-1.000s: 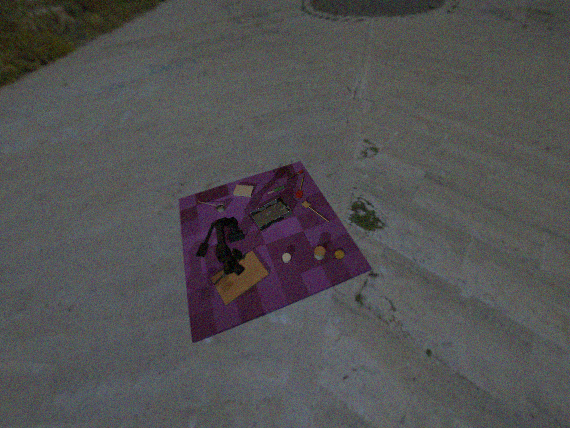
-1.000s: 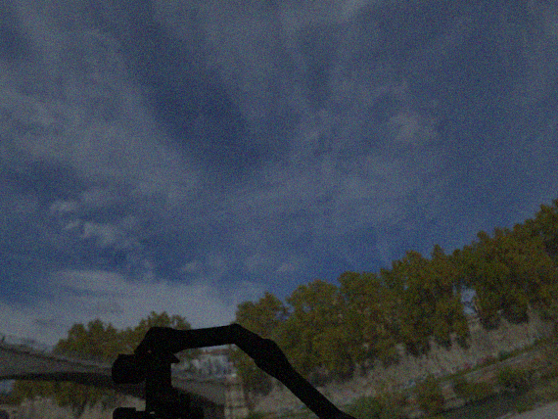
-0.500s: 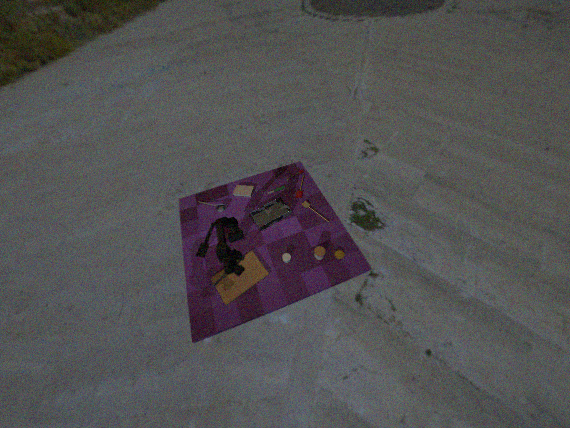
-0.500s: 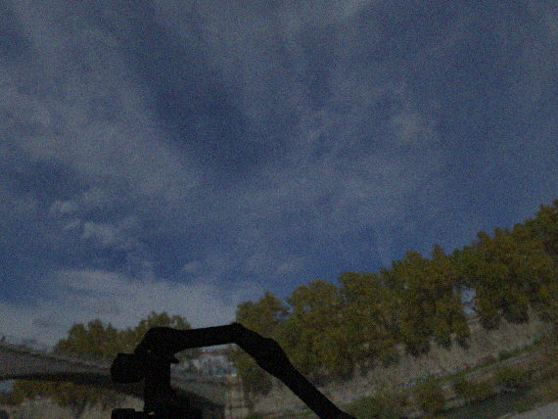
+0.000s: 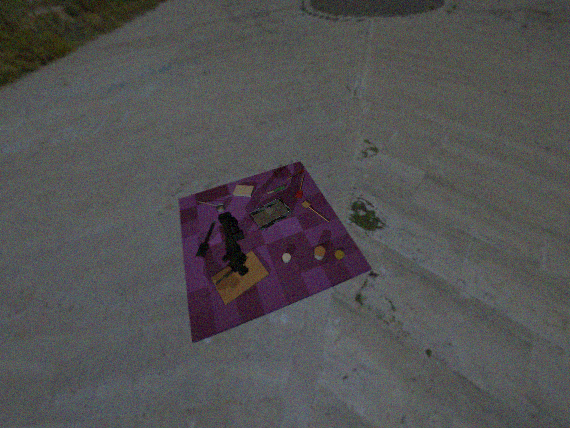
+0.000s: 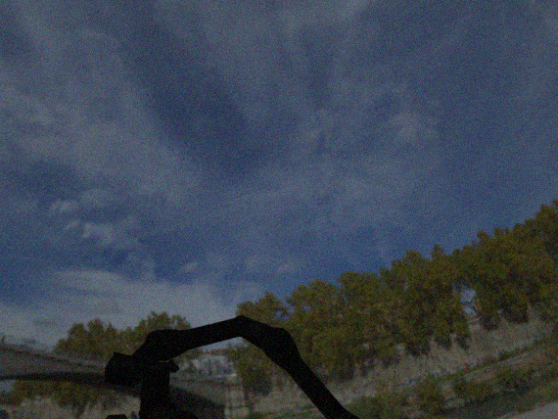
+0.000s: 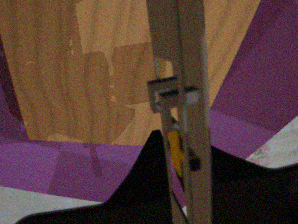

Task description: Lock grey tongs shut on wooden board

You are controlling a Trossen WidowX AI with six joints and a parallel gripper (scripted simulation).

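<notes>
The yellow piece lies 3 cm ahead of my gripper tip, 3 cm above it and 2 cm to the left of it. The rest, counted from my gripper tip: black spatula (42 cm to the left, 18 cm behind, 14 cm below); then wooden board (14 cm below, 2 cm to the left, 1 cm ahead); then roasting tin (45 cm to the left, 40 cm ahead, 12 cm below).
</notes>
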